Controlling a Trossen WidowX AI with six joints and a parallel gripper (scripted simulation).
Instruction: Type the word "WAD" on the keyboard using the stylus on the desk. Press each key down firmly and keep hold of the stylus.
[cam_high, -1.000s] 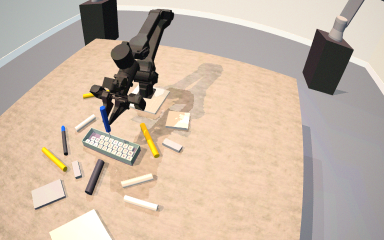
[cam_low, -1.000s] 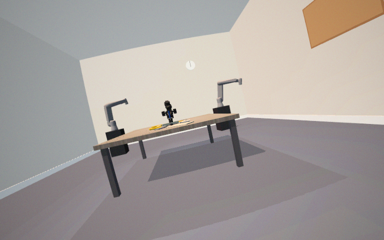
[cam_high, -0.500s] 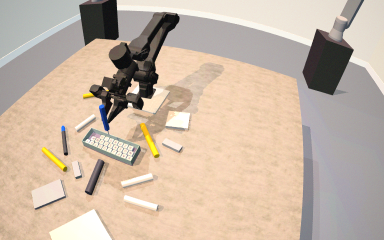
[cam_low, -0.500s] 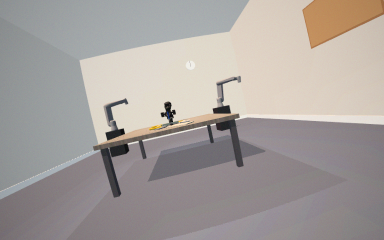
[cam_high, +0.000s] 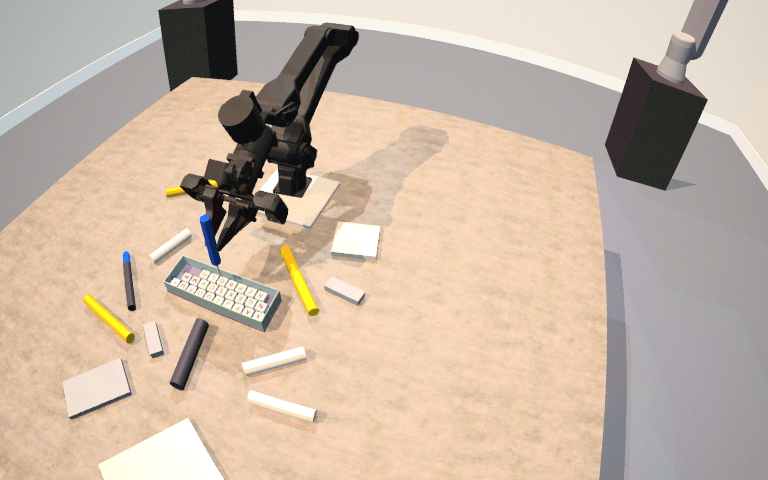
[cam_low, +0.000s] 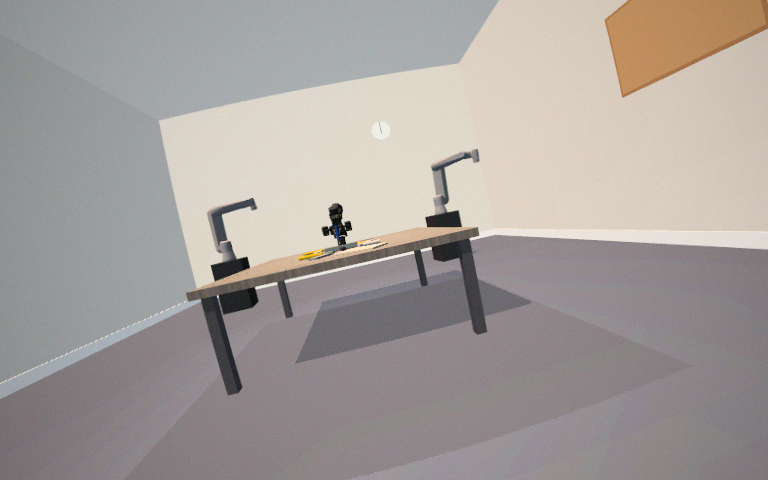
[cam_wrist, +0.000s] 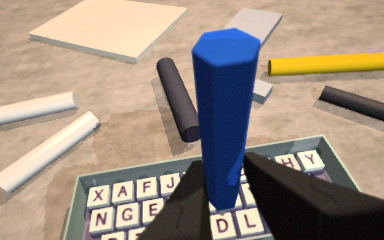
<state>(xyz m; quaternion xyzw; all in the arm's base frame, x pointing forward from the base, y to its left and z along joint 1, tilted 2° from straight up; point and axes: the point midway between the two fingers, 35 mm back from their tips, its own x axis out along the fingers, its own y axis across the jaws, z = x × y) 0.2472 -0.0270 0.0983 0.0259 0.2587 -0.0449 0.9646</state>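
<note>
My gripper tip is now 80 mm above the W key, 70 mm to the left of it and 10 mm short of it. Round my gripper tip: blue stylus: 20 mm below; then yellow cylinder: 220 mm behind, 180 mm to the right, 80 mm below.
</note>
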